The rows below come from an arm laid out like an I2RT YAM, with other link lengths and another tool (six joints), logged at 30 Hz.
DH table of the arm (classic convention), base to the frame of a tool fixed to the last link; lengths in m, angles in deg. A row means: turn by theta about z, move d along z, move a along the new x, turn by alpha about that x. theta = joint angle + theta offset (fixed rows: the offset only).
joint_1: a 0.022  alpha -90  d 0.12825  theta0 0
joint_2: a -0.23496  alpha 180  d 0  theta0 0
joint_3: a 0.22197  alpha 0  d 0  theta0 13.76
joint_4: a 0.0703  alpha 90  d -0.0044  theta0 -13.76
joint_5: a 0  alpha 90  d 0.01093  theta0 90
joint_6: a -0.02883  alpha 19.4  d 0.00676  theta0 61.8
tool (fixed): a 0  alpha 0  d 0.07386  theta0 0
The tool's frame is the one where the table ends.
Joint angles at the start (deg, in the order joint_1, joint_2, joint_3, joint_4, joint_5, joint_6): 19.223 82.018 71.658 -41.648 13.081 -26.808
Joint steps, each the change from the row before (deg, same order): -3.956 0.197 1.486 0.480 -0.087 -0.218; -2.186 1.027 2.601 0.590 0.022 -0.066; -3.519 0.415 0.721 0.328 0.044 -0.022; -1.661 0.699 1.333 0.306 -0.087 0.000; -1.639 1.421 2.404 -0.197 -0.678 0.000; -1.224 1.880 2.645 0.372 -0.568 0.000; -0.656 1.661 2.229 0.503 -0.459 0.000; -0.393 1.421 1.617 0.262 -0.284 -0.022; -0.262 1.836 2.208 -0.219 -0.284 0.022; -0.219 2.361 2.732 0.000 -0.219 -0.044
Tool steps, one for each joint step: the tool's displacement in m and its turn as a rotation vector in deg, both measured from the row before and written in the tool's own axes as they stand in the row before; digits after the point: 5 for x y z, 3 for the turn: 0.01453 -0.01787 0.00627 2.214 2.356 2.543; 0.00391 -0.01697 0.00478 2.254 0.867 1.849; 0.01490 -0.01199 0.00828 1.396 2.736 1.856; 0.00454 -0.00936 0.00472 1.124 0.930 1.151; 0.00225 -0.01068 0.00602 0.679 0.522 1.220; -0.00080 -0.01022 0.00731 0.934 0.090 1.119; -0.00265 -0.00747 0.00595 0.795 -0.285 0.801; -0.00203 -0.00387 0.00537 0.328 -0.102 0.386; -0.00315 -0.00356 0.00616 0.043 -0.059 0.261; -0.00452 -0.00403 0.00812 0.244 -0.170 0.240
